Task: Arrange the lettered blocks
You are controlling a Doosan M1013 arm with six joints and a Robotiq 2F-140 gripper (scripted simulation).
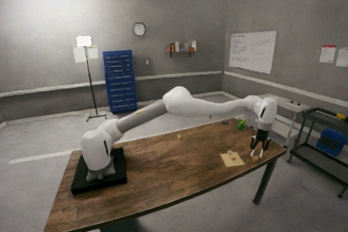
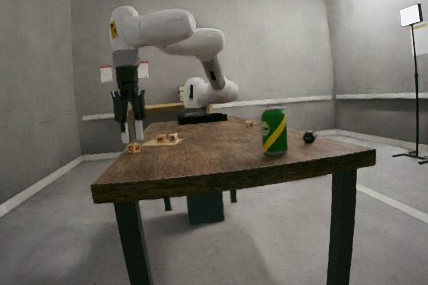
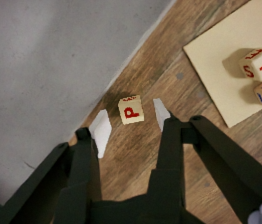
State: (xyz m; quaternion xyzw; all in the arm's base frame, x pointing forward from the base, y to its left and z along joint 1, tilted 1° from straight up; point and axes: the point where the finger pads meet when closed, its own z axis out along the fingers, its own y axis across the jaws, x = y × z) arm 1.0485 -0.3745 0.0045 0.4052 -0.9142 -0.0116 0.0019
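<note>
The tan mat lies 15 cm behind my hand, 10 cm to the left of it and 7 cm below it. From my hand the other things lie so: green can (39 cm to the left, 27 cm ahead, 1 cm below); dark object (55 cm to the left, 18 cm ahead, 5 cm below).
</note>
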